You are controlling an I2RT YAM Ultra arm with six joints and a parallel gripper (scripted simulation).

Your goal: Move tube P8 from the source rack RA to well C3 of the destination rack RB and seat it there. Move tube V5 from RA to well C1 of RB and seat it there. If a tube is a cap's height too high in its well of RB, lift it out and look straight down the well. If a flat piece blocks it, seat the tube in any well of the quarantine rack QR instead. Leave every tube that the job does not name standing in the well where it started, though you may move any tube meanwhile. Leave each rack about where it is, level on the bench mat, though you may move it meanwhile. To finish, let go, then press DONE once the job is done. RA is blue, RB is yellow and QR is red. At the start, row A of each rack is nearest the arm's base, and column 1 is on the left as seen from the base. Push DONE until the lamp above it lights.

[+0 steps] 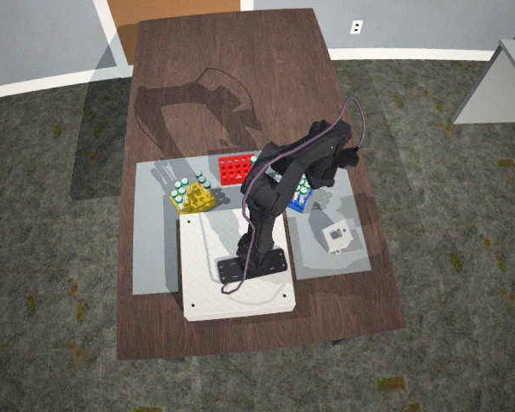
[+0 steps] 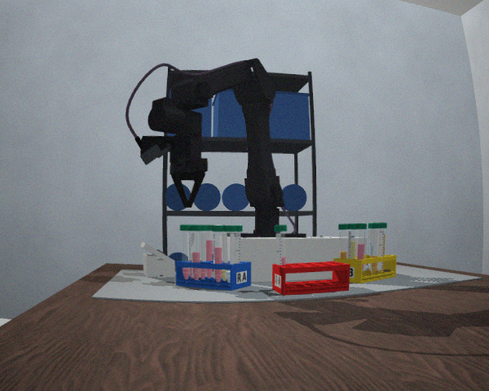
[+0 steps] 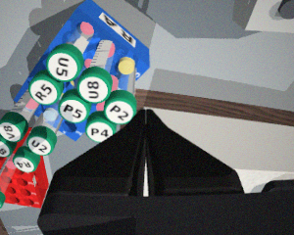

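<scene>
My gripper is now 130 mm past the done button, 50 mm to the left of it and 110 mm above it. From my hand the other things lie so: red rack QR (200 mm ahead, 200 mm to the left, 140 mm below); rack RA (70 mm ahead, 40 mm to the left, 140 mm below); capped tube (100 mm ahead, 310 mm to the left, 100 mm below).
</scene>
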